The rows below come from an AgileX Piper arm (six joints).
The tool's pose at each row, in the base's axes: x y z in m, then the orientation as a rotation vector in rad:
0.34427, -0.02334, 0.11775, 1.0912, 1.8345, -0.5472
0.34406, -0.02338, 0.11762, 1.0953, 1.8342, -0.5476
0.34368, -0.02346, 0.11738, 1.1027, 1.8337, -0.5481
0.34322, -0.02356, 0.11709, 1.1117, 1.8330, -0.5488
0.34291, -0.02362, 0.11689, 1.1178, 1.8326, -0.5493
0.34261, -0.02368, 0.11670, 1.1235, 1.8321, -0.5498
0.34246, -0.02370, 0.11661, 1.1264, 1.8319, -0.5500
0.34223, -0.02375, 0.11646, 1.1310, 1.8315, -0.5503
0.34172, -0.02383, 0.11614, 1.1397, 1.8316, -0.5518
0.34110, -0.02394, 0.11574, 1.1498, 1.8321, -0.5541
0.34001, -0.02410, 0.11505, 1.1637, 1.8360, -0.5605
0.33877, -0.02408, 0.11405, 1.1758, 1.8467, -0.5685
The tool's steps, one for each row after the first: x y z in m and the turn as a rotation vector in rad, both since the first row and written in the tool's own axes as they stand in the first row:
0.00014, -0.00021, -0.00001, 0.0024, 0.0015, 0.0021
0.00038, -0.00059, -0.00001, 0.0065, 0.0042, 0.0060
0.00068, -0.00106, -0.00001, 0.0117, 0.0075, 0.0108
0.00089, -0.00137, -0.00002, 0.0152, 0.0098, 0.0139
0.00109, -0.00167, -0.00002, 0.0184, 0.0118, 0.0169
0.00119, -0.00181, -0.00004, 0.0201, 0.0129, 0.0184
0.00134, -0.00205, -0.00004, 0.0227, 0.0146, 0.0209
0.00169, -0.00255, -0.00006, 0.0282, 0.0182, 0.0247
0.00211, -0.00316, -0.00008, 0.0351, 0.0227, 0.0287
0.00285, -0.00423, -0.00014, 0.0470, 0.0306, 0.0313
0.00398, -0.00535, -0.00025, 0.0595, 0.0429, 0.0290

